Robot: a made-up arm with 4 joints. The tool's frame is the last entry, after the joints. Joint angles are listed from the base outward.
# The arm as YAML. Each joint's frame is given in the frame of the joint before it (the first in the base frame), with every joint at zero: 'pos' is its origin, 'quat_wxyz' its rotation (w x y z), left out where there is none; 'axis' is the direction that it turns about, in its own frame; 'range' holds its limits. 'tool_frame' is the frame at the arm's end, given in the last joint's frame.
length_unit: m
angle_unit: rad
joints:
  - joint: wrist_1
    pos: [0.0, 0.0, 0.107]
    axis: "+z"
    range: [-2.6, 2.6]
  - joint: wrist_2
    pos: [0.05, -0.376, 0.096]
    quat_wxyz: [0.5, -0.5, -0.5, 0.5]
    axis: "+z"
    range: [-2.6, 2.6]
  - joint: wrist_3
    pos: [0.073, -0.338, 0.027]
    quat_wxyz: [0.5, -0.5, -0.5, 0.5]
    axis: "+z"
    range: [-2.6, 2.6]
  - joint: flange
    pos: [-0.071, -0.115, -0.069]
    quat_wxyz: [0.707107, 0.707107, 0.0, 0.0]
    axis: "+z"
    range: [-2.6, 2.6]
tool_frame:
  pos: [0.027, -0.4, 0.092]
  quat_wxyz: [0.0, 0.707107, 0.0, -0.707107]
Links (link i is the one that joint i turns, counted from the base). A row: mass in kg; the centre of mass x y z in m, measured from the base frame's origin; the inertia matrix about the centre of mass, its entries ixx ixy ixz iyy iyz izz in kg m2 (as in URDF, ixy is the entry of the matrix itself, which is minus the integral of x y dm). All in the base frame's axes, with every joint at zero. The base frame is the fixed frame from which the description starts. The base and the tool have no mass.
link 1: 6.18; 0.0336 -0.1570 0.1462; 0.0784 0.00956 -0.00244 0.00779 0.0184 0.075
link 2: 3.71; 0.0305 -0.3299 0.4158; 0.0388 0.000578 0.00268 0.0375 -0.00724 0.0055
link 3: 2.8; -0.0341 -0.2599 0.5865; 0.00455 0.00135 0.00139 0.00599 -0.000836 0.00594
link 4: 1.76; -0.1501 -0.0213 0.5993; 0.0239 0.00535 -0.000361 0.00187 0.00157 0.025
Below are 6 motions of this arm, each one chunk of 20 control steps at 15 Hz.
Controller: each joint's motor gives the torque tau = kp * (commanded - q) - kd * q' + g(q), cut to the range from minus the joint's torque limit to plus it. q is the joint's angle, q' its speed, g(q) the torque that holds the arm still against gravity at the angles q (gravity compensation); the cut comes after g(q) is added. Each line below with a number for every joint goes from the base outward.
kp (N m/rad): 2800 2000 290 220
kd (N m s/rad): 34 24 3.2 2.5
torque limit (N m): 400 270 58 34
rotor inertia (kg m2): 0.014 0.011 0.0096 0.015
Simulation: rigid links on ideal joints. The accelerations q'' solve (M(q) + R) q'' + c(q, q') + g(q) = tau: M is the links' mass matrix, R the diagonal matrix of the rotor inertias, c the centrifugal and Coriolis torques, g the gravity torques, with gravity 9.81 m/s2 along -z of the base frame. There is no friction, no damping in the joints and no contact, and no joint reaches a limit. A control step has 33 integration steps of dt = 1/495 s. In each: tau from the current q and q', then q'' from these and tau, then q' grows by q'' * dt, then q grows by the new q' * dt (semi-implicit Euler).
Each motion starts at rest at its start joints. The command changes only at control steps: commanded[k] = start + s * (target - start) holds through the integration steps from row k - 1 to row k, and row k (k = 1, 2, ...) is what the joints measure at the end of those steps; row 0 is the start. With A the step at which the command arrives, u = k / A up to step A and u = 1 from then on. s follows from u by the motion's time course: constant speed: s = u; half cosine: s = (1 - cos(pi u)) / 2; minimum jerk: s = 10 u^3 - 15 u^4 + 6 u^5; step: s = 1 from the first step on.
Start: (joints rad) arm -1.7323 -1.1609 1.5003 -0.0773
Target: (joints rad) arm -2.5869 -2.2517 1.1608 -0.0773
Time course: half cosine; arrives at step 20
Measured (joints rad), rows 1 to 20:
1: -1.7386 -1.1698 1.4971 -0.0749
2: -1.7577 -1.1935 1.4866 -0.0742
3: -1.7871 -1.2293 1.4719 -0.0751
4: -1.8243 -1.2770 1.4555 -0.0735
5: -1.8701 -1.3352 1.4354 -0.0731
6: -1.9236 -1.4026 1.4121 -0.0737
7: -1.9825 -1.4774 1.3874 -0.0738
8: -2.0458 -1.5578 1.3612 -0.0743
9: -2.1121 -1.6419 1.3340 -0.0754
10: -2.1797 -1.7275 1.3067 -0.0766
11: -2.2467 -1.8125 1.2801 -0.0778
12: -2.3116 -1.8950 1.2548 -0.0790
13: -2.3729 -1.9728 1.2313 -0.0801
14: -2.4288 -2.0442 1.2103 -0.0810
15: -2.4780 -2.1072 1.1923 -0.0814
16: -2.5194 -2.1604 1.1777 -0.0816
17: -2.5519 -2.2024 1.1668 -0.0815
18: -2.5747 -2.2323 1.1599 -0.0810
19: -2.5873 -2.2492 1.1571 -0.0804
20: -2.5894 -2.2527 1.1586 -0.0796

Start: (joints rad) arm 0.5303 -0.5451 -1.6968 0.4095
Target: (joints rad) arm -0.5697 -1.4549 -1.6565 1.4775
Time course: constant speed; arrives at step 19
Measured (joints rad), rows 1 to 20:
1: 0.4578 -0.6095 -1.6938 0.4588
2: 0.3916 -0.6629 -1.6659 0.5650
3: 0.3419 -0.7014 -1.6852 0.5816
4: 0.2850 -0.7524 -1.6822 0.6473
5: 0.2214 -0.8023 -1.6730 0.7141
6: 0.1659 -0.8474 -1.6755 0.7630
7: 0.1097 -0.8960 -1.6765 0.8196
8: 0.0496 -0.9443 -1.6719 0.8798
9: -0.0086 -0.9915 -1.6703 0.9355
10: -0.0653 -1.0393 -1.6703 0.9915
11: -0.1236 -1.0872 -1.6682 1.0488
12: -0.1822 -1.1349 -1.6655 1.1057
13: -0.2399 -1.1826 -1.6640 1.1621
14: -0.2975 -1.2303 -1.6624 1.2186
15: -0.3557 -1.2781 -1.6600 1.2753
16: -0.4139 -1.3259 -1.6576 1.3318
17: -0.4717 -1.3736 -1.6555 1.3881
18: -0.5296 -1.4214 -1.6533 1.4445
19: -0.5876 -1.4692 -1.6508 1.5009
20: -0.5918 -1.4554 -1.6270 1.4808

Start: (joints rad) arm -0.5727 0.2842 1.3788 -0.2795
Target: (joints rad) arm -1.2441 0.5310 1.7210 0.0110
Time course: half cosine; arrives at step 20
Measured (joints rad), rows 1 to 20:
1: -0.5775 0.2862 1.3810 -0.2765
2: -0.5911 0.2918 1.3878 -0.2684
3: -0.6124 0.3000 1.3984 -0.2574
4: -0.6409 0.3109 1.4126 -0.2438
5: -0.6759 0.3242 1.4305 -0.2271
6: -0.7166 0.3394 1.4513 -0.2084
7: -0.7619 0.3563 1.4745 -0.1879
8: -0.8108 0.3745 1.4997 -0.1661
9: -0.8620 0.3935 1.5262 -0.1436
10: -0.9143 0.4128 1.5532 -0.1209
11: -0.9666 0.4320 1.5801 -0.0984
12: -1.0174 0.4506 1.6062 -0.0769
13: -1.0655 0.4682 1.6309 -0.0567
14: -1.1099 0.4843 1.6535 -0.0383
15: -1.1494 0.4985 1.6736 -0.0223
16: -1.1829 0.5105 1.6906 -0.0090
17: -1.2098 0.5200 1.7041 0.0013
18: -1.2293 0.5267 1.7138 0.0082
19: -1.2410 0.5305 1.7195 0.0117
20: -1.2445 0.5312 1.7210 0.0116

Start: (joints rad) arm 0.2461 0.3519 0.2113 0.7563
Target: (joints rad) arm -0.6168 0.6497 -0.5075 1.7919
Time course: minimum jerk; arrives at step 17
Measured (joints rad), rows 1 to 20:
1: 0.2443 0.3526 0.2100 0.7583
2: 0.2335 0.3570 0.2019 0.7712
3: 0.2082 0.3665 0.1816 0.8019
4: 0.1661 0.3820 0.1462 0.8535
5: 0.1073 0.4032 0.0948 0.9261
6: 0.0336 0.4295 0.0288 1.0172
7: -0.0517 0.4597 -0.0483 1.1219
8: -0.1442 0.4921 -0.1315 1.2342
9: -0.2391 0.5249 -0.2157 1.3478
10: -0.3311 0.5564 -0.2955 1.4570
11: -0.4152 0.5849 -0.3662 1.5562
12: -0.4872 0.6089 -0.4240 1.6408
13: -0.5438 0.6276 -0.4666 1.7073
14: -0.5834 0.6403 -0.4936 1.7537
15: -0.6065 0.6473 -0.5064 1.7805
16: -0.6157 0.6497 -0.5089 1.7909
17: -0.6169 0.6497 -0.5073 1.7920
18: -0.6168 0.6497 -0.5076 1.7919
19: -0.6168 0.6497 -0.5075 1.7919
20: -0.6168 0.6497 -0.5075 1.7919

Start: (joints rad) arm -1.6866 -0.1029 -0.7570 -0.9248
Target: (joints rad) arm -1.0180 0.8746 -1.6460 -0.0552
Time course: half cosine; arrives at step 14
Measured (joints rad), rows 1 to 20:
1: -1.6758 -0.0881 -0.7747 -0.9111
2: -1.6466 -0.0436 -0.8205 -0.8681
3: -1.6037 0.0229 -0.8817 -0.8057
4: -1.5490 0.1053 -0.9581 -0.7334
5: -1.4852 0.2037 -1.0454 -0.6473
6: -1.4155 0.3117 -1.1354 -0.5523
7: -1.3429 0.4227 -1.2272 -0.4565
8: -1.2704 0.5319 -1.3170 -0.3614
9: -1.2013 0.6333 -1.4025 -0.2724
10: -1.1391 0.7218 -1.4811 -0.1947
11: -1.0872 0.7934 -1.5484 -0.1313
12: -1.0484 0.8445 -1.6003 -0.0854
13: -1.0249 0.8728 -1.6336 -0.0592
14: -1.0176 0.8768 -1.6458 -0.0541
15: -1.0181 0.8735 -1.6460 -0.0559
16: -1.0180 0.8749 -1.6459 -0.0549
17: -1.0180 0.8747 -1.6461 -0.0553
18: -1.0180 0.8744 -1.6459 -0.0552
19: -1.0180 0.8747 -1.6460 -0.0551
20: -1.0180 0.8746 -1.6460 -0.0553

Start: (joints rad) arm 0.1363 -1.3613 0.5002 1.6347
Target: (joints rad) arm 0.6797 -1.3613 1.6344 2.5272
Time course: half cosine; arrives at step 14
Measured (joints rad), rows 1 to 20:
1: 0.1439 -1.3612 0.5195 1.6507
2: 0.1689 -1.3612 0.5707 1.6911
3: 0.2071 -1.3613 0.6463 1.7493
4: 0.2527 -1.3614 0.7416 1.8244
5: 0.3068 -1.3615 0.8527 1.9119
6: 0.3671 -1.3616 0.9748 2.0065
7: 0.4286 -1.3616 1.0999 2.1043
8: 0.4889 -1.3615 1.2222 2.2006
9: 0.5456 -1.3614 1.3369 2.2903
10: 0.5953 -1.3613 1.4386 2.3701
11: 0.6354 -1.3613 1.5229 2.4367
12: 0.6641 -1.3613 1.5863 2.4865
13: 0.6800 -1.3612 1.6253 2.5168
14: 0.6822 -1.3612 1.6369 2.5258
15: 0.6786 -1.3613 1.6335 2.5281
16: 0.6789 -1.3613 1.6333 2.5287
17: 0.6805 -1.3613 1.6355 2.5258
18: 0.6799 -1.3613 1.6346 2.5270
19: 0.6792 -1.3613 1.6338 2.5280
20: 0.6798 -1.3613 1.6345 2.5270

